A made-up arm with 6 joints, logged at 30 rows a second.
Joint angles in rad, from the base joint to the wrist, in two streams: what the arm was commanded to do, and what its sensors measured. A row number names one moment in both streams.
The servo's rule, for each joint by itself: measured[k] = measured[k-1] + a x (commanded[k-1-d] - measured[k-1]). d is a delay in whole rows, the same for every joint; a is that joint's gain. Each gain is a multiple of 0.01, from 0.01 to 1. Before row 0 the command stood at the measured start. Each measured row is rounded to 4 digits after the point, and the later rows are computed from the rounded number. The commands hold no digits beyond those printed.
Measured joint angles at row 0:
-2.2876, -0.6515, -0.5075, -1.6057, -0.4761, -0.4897
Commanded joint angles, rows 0 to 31:
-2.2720, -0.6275, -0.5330, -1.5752, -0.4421, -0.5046
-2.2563, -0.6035, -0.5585, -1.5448, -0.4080, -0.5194
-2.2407, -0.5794, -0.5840, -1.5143, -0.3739, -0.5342
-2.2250, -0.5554, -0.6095, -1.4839, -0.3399, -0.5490
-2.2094, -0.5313, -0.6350, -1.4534, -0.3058, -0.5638
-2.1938, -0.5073, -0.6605, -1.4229, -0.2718, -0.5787
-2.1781, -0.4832, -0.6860, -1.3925, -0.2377, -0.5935
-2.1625, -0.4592, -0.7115, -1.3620, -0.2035, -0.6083
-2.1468, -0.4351, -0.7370, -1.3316, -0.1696, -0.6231
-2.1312, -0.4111, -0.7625, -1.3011, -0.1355, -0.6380
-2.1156, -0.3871, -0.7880, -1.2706, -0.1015, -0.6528
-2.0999, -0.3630, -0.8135, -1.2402, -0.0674, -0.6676
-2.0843, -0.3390, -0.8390, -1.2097, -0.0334, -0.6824
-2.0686, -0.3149, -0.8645, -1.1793, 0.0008, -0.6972
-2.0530, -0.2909, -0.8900, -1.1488, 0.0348, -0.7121
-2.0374, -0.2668, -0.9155, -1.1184, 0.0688, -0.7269
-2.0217, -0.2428, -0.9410, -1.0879, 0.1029, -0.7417
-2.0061, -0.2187, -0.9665, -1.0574, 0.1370, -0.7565
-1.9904, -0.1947, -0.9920, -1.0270, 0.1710, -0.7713
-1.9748, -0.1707, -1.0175, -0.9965, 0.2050, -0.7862
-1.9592, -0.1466, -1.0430, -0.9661, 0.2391, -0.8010
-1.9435, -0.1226, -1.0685, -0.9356, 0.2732, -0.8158
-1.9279, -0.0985, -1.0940, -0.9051, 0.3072, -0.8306
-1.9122, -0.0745, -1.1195, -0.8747, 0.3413, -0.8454
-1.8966, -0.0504, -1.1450, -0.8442, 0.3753, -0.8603
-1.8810, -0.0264, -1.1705, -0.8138, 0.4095, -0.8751
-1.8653, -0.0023, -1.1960, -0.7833, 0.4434, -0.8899
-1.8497, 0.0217, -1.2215, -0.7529, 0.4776, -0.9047
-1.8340, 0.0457, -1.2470, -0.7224, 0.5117, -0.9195
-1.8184, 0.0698, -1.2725, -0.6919, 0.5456, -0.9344
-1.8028, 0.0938, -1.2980, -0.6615, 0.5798, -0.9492
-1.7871, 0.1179, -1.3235, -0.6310, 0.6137, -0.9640
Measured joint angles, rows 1 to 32:
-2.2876, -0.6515, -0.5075, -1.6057, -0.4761, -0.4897
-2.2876, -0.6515, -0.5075, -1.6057, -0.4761, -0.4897
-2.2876, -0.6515, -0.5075, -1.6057, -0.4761, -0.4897
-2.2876, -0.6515, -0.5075, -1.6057, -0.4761, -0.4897
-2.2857, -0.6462, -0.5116, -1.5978, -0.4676, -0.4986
-2.2822, -0.6368, -0.5191, -1.5840, -0.4527, -0.5111
-2.2772, -0.6242, -0.5295, -1.5659, -0.4330, -0.5250
-2.2709, -0.6091, -0.5423, -1.5446, -0.4097, -0.5394
-2.2635, -0.5920, -0.5571, -1.5209, -0.3837, -0.5540
-2.2551, -0.5734, -0.5736, -1.4954, -0.3557, -0.5688
-2.2459, -0.5536, -0.5916, -1.4686, -0.3262, -0.5836
-2.2359, -0.5328, -0.6108, -1.4409, -0.2955, -0.5984
-2.2252, -0.5113, -0.6310, -1.4125, -0.2640, -0.6132
-2.2139, -0.4893, -0.6520, -1.3835, -0.2319, -0.6281
-2.2021, -0.4668, -0.6738, -1.3541, -0.1993, -0.6429
-2.1898, -0.4440, -0.6962, -1.3245, -0.1663, -0.6577
-2.1771, -0.4209, -0.7190, -1.2947, -0.1331, -0.6725
-2.1641, -0.3976, -0.7423, -1.2647, -0.0996, -0.6873
-2.1508, -0.3741, -0.7659, -1.2346, -0.0660, -0.7022
-2.1372, -0.3505, -0.7898, -1.2044, -0.0323, -0.7170
-2.1233, -0.3268, -0.8140, -1.1741, 0.0015, -0.7318
-2.1092, -0.3030, -0.8384, -1.1438, 0.0354, -0.7466
-2.0949, -0.2792, -0.8630, -1.1134, 0.0693, -0.7614
-2.0805, -0.2553, -0.8877, -1.0830, 0.1032, -0.7763
-2.0659, -0.2314, -0.9125, -1.0526, 0.1372, -0.7911
-2.0512, -0.2075, -0.9375, -1.0222, 0.1712, -0.8059
-2.0364, -0.1835, -0.9625, -0.9918, 0.2052, -0.8207
-2.0215, -0.1595, -0.9876, -0.9614, 0.2392, -0.8355
-2.0065, -0.1355, -1.0128, -0.9309, 0.2732, -0.8504
-1.9914, -0.1115, -1.0380, -0.9005, 0.3073, -0.8652
-1.9763, -0.0875, -1.0633, -0.8700, 0.3413, -0.8800
-1.9611, -0.0635, -1.0886, -0.8396, 0.3754, -0.8948
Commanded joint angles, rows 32 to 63:
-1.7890, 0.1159, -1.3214, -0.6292, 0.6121, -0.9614
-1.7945, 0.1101, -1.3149, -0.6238, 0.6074, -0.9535
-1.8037, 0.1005, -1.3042, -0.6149, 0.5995, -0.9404
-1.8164, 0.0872, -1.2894, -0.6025, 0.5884, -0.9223
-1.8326, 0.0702, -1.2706, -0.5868, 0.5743, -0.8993
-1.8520, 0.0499, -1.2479, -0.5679, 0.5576, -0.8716
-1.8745, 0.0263, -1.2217, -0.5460, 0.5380, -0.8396
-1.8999, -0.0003, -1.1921, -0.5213, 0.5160, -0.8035
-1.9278, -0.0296, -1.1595, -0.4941, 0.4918, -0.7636
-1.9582, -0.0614, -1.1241, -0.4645, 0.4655, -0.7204
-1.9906, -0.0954, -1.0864, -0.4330, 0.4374, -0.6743
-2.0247, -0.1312, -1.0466, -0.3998, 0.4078, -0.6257
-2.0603, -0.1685, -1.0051, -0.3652, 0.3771, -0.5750
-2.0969, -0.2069, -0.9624, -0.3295, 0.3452, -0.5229
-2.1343, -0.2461, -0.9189, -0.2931, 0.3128, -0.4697
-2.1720, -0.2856, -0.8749, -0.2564, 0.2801, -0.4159
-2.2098, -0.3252, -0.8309, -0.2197, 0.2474, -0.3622
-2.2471, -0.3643, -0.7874, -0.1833, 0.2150, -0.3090
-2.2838, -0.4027, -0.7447, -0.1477, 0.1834, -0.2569
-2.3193, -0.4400, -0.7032, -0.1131, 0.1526, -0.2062
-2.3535, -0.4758, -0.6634, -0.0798, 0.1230, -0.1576
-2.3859, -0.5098, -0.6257, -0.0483, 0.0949, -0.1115
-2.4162, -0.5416, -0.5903, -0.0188, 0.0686, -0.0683
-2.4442, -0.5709, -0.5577, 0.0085, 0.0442, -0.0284
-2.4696, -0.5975, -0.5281, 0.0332, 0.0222, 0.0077
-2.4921, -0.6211, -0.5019, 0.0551, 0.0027, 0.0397
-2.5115, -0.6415, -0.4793, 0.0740, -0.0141, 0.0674
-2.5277, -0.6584, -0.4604, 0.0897, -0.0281, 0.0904
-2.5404, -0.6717, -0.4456, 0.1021, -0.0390, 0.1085
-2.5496, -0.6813, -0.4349, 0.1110, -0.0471, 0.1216
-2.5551, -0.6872, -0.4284, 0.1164, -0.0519, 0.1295
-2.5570, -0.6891, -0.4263, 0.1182, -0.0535, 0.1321
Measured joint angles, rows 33 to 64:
-1.9458, -0.0395, -1.1139, -0.8091, 0.4095, -0.9096
-1.9305, -0.0155, -1.1393, -0.7786, 0.4435, -0.9245
-1.9152, 0.0085, -1.1647, -0.7482, 0.4776, -0.9393
-1.8998, 0.0326, -1.1901, -0.7177, 0.5116, -0.9541
-1.8865, 0.0509, -1.2111, -0.6947, 0.5367, -0.9585
-1.8755, 0.0639, -1.2277, -0.6763, 0.5544, -0.9555
-1.8669, 0.0720, -1.2399, -0.6603, 0.5657, -0.9464
-1.8608, 0.0753, -1.2478, -0.6453, 0.5714, -0.9319
-1.8574, 0.0742, -1.2514, -0.6301, 0.5721, -0.9123
-1.8568, 0.0689, -1.2508, -0.6139, 0.5685, -0.8879
-1.8589, 0.0595, -1.2461, -0.5962, 0.5609, -0.8589
-1.8638, 0.0463, -1.2375, -0.5767, 0.5497, -0.8257
-1.8715, 0.0296, -1.2250, -0.5552, 0.5352, -0.7884
-1.8819, 0.0096, -1.2089, -0.5316, 0.5178, -0.7476
-1.8949, -0.0135, -1.1893, -0.5060, 0.4977, -0.7036
-1.9105, -0.0394, -1.1665, -0.4784, 0.4752, -0.6569
-1.9285, -0.0678, -1.1407, -0.4490, 0.4507, -0.6078
-1.9487, -0.0984, -1.1122, -0.4179, 0.4243, -0.5569
-1.9710, -0.1309, -1.0813, -0.3855, 0.3964, -0.5046
-1.9951, -0.1649, -1.0483, -0.3519, 0.3673, -0.4514
-2.0209, -0.2002, -1.0135, -0.3175, 0.3373, -0.3979
-2.0480, -0.2363, -0.9773, -0.2826, 0.3067, -0.3446
-2.0763, -0.2729, -0.9401, -0.2475, 0.2759, -0.2920
-2.1055, -0.3097, -0.9022, -0.2126, 0.2451, -0.2405
-2.1353, -0.3462, -0.8640, -0.1781, 0.2146, -0.1908
-2.1654, -0.3822, -0.8259, -0.1444, 0.1847, -0.1432
-2.1955, -0.4173, -0.7882, -0.1117, 0.1557, -0.0983
-2.2253, -0.4511, -0.7513, -0.0804, 0.1278, -0.0564
-2.2546, -0.4833, -0.7156, -0.0509, 0.1014, -0.0179
-2.2831, -0.5136, -0.6814, -0.0233, 0.0767, 0.0167
-2.3105, -0.5417, -0.6491, 0.0020, 0.0540, 0.0471
-2.3366, -0.5674, -0.6189, 0.0248, 0.0335, 0.0731

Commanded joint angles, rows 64 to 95:
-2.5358, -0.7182, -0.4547, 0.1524, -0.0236, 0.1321
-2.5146, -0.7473, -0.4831, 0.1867, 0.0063, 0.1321
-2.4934, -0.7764, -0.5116, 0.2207, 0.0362, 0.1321
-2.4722, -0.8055, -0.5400, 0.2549, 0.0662, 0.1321
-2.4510, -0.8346, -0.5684, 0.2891, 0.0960, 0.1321
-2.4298, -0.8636, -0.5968, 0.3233, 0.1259, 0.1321
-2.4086, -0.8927, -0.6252, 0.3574, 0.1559, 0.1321
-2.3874, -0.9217, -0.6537, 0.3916, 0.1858, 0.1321
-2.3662, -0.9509, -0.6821, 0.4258, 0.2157, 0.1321
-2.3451, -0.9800, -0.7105, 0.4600, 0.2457, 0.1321
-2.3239, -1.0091, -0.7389, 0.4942, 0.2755, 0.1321
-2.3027, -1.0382, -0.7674, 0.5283, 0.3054, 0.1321
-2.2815, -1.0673, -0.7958, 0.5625, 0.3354, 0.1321
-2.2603, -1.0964, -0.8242, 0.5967, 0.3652, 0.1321
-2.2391, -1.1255, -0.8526, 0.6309, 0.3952, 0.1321
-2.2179, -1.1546, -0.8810, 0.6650, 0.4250, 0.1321
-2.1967, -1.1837, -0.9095, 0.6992, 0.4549, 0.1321
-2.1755, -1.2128, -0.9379, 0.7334, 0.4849, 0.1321
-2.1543, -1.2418, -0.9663, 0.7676, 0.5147, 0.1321
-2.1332, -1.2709, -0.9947, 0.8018, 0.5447, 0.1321
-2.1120, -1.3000, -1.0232, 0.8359, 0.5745, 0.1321
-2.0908, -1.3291, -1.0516, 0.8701, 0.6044, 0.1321
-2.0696, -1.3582, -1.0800, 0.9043, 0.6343, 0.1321
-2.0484, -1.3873, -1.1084, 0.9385, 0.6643, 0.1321
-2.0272, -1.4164, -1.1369, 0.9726, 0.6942, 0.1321
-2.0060, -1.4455, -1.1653, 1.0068, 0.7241, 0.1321
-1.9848, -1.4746, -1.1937, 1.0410, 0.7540, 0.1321
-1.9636, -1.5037, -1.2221, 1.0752, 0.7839, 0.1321
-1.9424, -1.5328, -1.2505, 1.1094, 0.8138, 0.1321
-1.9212, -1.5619, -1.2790, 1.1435, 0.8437, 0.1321
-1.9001, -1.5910, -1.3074, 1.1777, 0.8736, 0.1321
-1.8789, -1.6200, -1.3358, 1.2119, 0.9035, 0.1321
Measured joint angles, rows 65 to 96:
-2.3611, -0.5903, -0.5912, 0.0449, 0.0154, 0.0943
-2.3837, -0.6103, -0.5662, 0.0621, -0.0002, 0.1107
-2.4043, -0.6272, -0.5442, 0.0762, -0.0131, 0.1220
-2.4226, -0.6408, -0.5253, 0.0871, -0.0232, 0.1281
-2.4362, -0.6578, -0.5140, 0.1041, -0.0233, 0.1305
-2.4456, -0.6775, -0.5091, 0.1256, -0.0159, 0.1315
-2.4513, -0.6993, -0.5095, 0.1503, -0.0029, 0.1319
-2.4538, -0.7227, -0.5144, 0.1775, 0.0144, 0.1320
-2.4535, -0.7473, -0.5230, 0.2065, 0.0348, 0.1321
-2.4507, -0.7729, -0.5348, 0.2369, 0.0576, 0.1321
-2.4456, -0.7993, -0.5493, 0.2682, 0.0822, 0.1321
-2.4386, -0.8262, -0.5660, 0.3003, 0.1081, 0.1321
-2.4299, -0.8536, -0.5846, 0.3329, 0.1350, 0.1321
-2.4197, -0.8814, -0.6047, 0.3659, 0.1627, 0.1321
-2.4082, -0.9095, -0.6262, 0.3993, 0.1909, 0.1321
-2.3955, -0.9378, -0.6488, 0.4328, 0.2195, 0.1321
-2.3818, -0.9663, -0.6723, 0.4665, 0.2485, 0.1321
-2.3672, -0.9949, -0.6966, 0.5004, 0.2777, 0.1321
-2.3518, -1.0236, -0.7216, 0.5343, 0.3071, 0.1321
-2.3357, -1.0524, -0.7471, 0.5683, 0.3366, 0.1321
-2.3190, -1.0813, -0.7731, 0.6023, 0.3662, 0.1321
-2.3018, -1.1102, -0.7995, 0.6364, 0.3959, 0.1321
-2.2841, -1.1392, -0.8262, 0.6705, 0.4256, 0.1321
-2.2660, -1.1682, -0.8532, 0.7046, 0.4554, 0.1321
-2.2475, -1.1972, -0.8804, 0.7387, 0.4852, 0.1321
-2.2287, -1.2262, -0.9078, 0.7729, 0.5150, 0.1321
-2.2096, -1.2552, -0.9354, 0.8071, 0.5448, 0.1321
-2.1903, -1.2843, -0.9631, 0.8413, 0.5747, 0.1321
-2.1707, -1.3134, -0.9909, 0.8754, 0.6046, 0.1321
-2.1509, -1.3425, -1.0188, 0.9096, 0.6345, 0.1321
-2.1310, -1.3716, -1.0468, 0.9438, 0.6644, 0.1321
-2.1109, -1.4007, -1.0748, 0.9780, 0.6943, 0.1321

